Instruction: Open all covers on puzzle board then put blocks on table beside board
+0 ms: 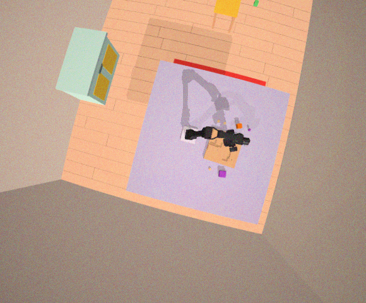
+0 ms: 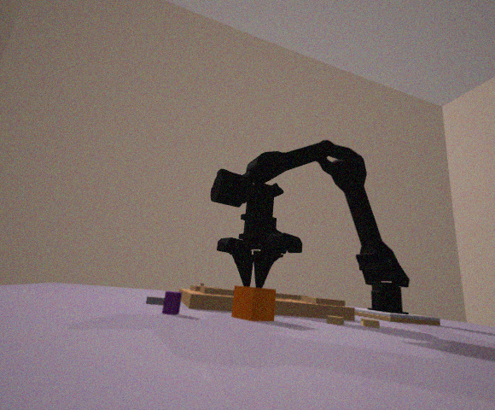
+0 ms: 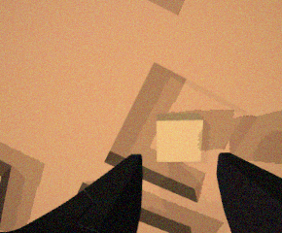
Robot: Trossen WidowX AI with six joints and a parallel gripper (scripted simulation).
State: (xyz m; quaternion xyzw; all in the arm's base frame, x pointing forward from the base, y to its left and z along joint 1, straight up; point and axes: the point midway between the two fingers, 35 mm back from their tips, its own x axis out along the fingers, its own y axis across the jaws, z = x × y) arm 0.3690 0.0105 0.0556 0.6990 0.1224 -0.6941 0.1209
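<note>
Now: the wooden puzzle board 4 cm behind my gripper tip, 5 cm to the right of it and 2 cm below it. From my gripper tip the other things lie so: grey flat piece: 17 cm ahead, 3 cm below; then orange block: 7 cm ahead, 16 cm to the left, 2 cm below.
</note>
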